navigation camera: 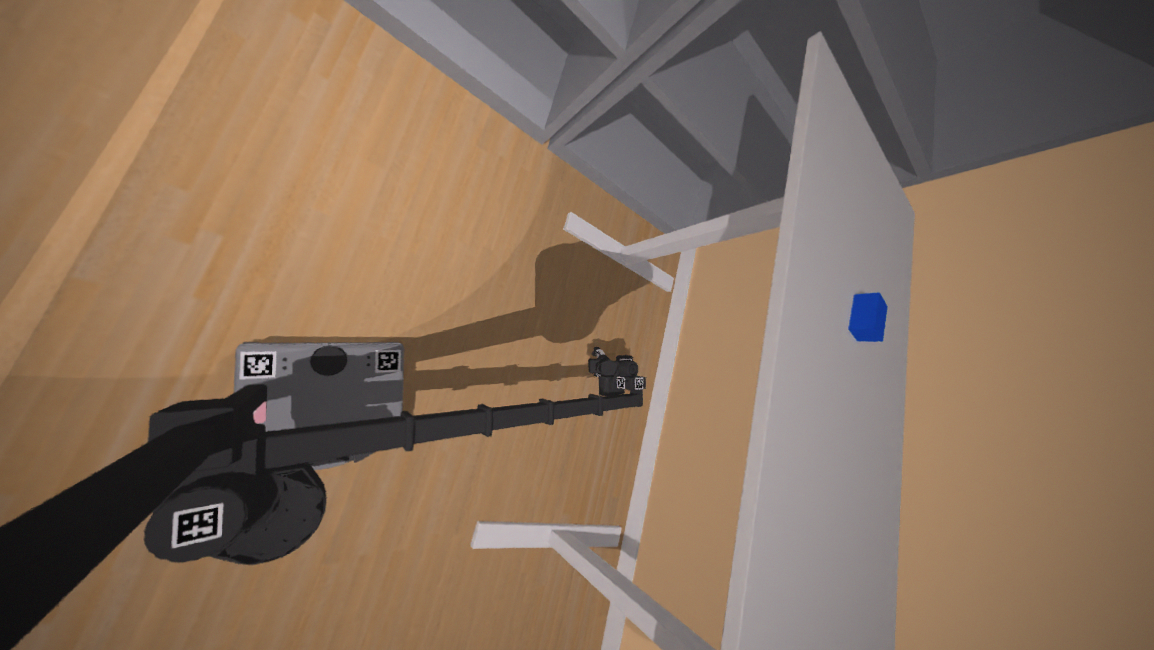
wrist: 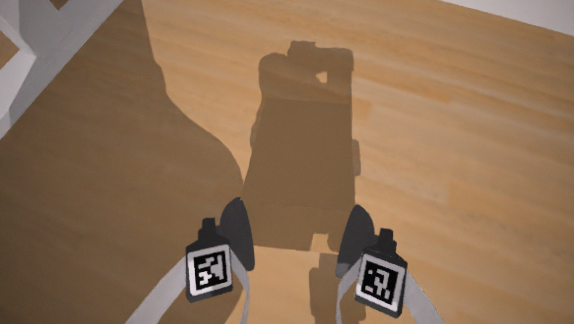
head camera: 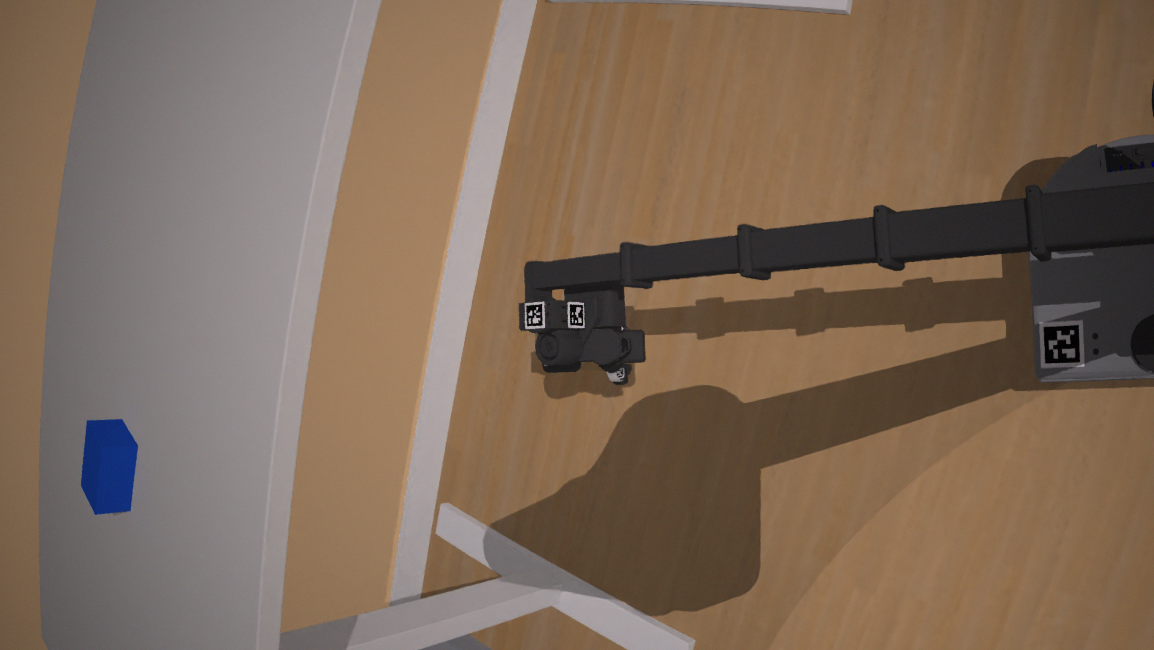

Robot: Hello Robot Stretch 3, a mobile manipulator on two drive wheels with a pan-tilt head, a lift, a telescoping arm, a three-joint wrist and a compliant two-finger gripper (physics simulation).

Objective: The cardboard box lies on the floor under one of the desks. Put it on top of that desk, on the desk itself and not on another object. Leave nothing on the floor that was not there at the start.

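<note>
The brown cardboard box is between my fingertips in the wrist view, in shadow, its long sides running away from the fingers. My gripper is shut on its near end, one dark pad against each side. Its height above the floor is hard to tell. In the head and navigation views the wrist hides the box. The wrist is low over the floor, in front of the white desk and short of the white skirting along the wall.
A blue block stands on the desk top, near its far edge. White desk legs with splayed feet stand on either side of the wrist. A grey shelf unit is beside the desk's end in the navigation view.
</note>
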